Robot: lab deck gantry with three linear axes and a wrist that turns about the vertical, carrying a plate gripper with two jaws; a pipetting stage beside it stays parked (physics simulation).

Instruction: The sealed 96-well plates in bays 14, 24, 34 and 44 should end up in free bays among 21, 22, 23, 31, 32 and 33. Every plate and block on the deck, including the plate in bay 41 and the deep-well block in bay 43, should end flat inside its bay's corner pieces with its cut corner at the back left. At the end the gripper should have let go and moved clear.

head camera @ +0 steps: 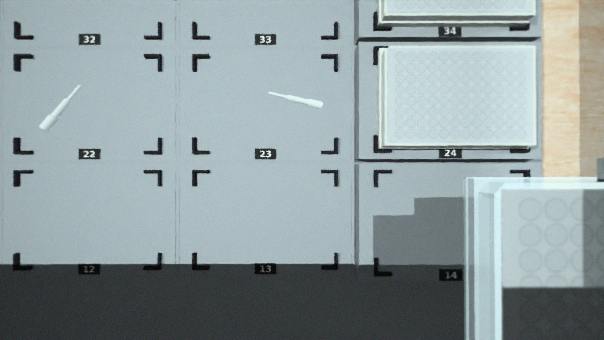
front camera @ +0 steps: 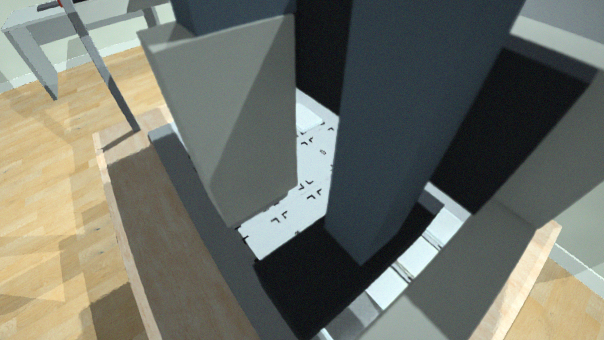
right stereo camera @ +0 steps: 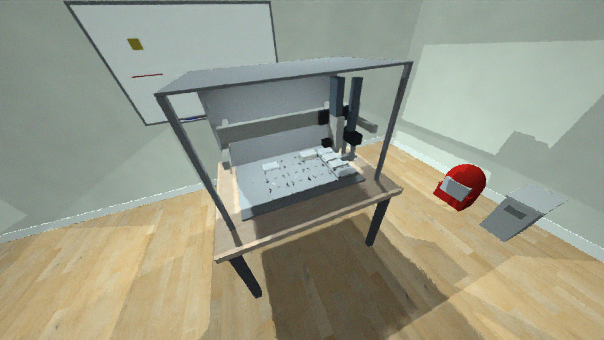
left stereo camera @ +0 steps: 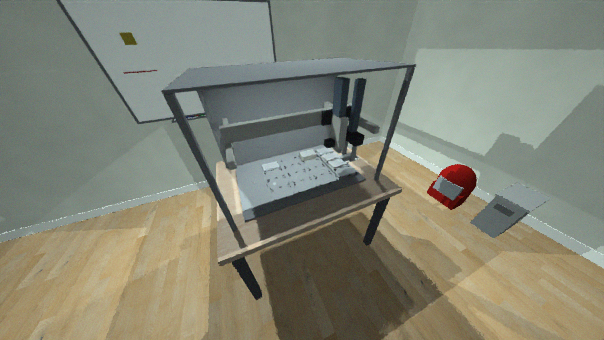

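Where they show: gripper, fingertip midpoint: [right stereo camera: 347,157] [left stereo camera: 347,157]; robot's base, origin of the base link: [front camera: 189,156] [right stereo camera: 273,200] [left stereo camera: 275,200].
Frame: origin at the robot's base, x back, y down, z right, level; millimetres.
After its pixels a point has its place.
Note:
The sealed plate [head camera: 550,235] @(x -513, y -146, z -65 mm) from bay 14 is raised at the lower right of the head view, its right part out of frame. My gripper [left stereo camera: 350,157] @(x -556, y -139, z -43 mm) [right stereo camera: 348,156] @(x -556, y -139, z -43 mm) is shut on it, above the right front of the deck; in the head view a sliver of one jaw shows at the right edge. Bay 14 [head camera: 400,240] @(x -512, y -15, z -27 mm) below is bare where it shows. Sealed plates lie in bay 24 [head camera: 460,95] @(x -556, y -29, z -150 mm) and bay 34 [head camera: 457,6] @(x -554, y -29, z -223 mm), the latter cut off. The plate in bay 41 [left stereo camera: 270,166] @(x -60, y -14, z -352 mm) [right stereo camera: 270,166] @(x -60, y -15, z -352 mm) and the deep-well block [left stereo camera: 308,155] @(x -387, y -35, z -337 mm) [right stereo camera: 308,155] @(x -386, y -35, z -337 mm) stand at the back.
One loose white tip [head camera: 59,108] @(x -205, y -5, z -145 mm) lies inside bay 22, another tip [head camera: 296,99] @(x -421, y -5, z -153 mm) inside bay 23. Bays 32 and 33 show partly. The parked pipetting stage [left stereo camera: 341,102] [right stereo camera: 337,100] stands beside my gripper's column. Frame posts [left stereo camera: 395,125] @(x -718, y -401, z 117 mm) [right stereo camera: 392,125] @(x -709, y -396, z 115 mm) rise around the deck.

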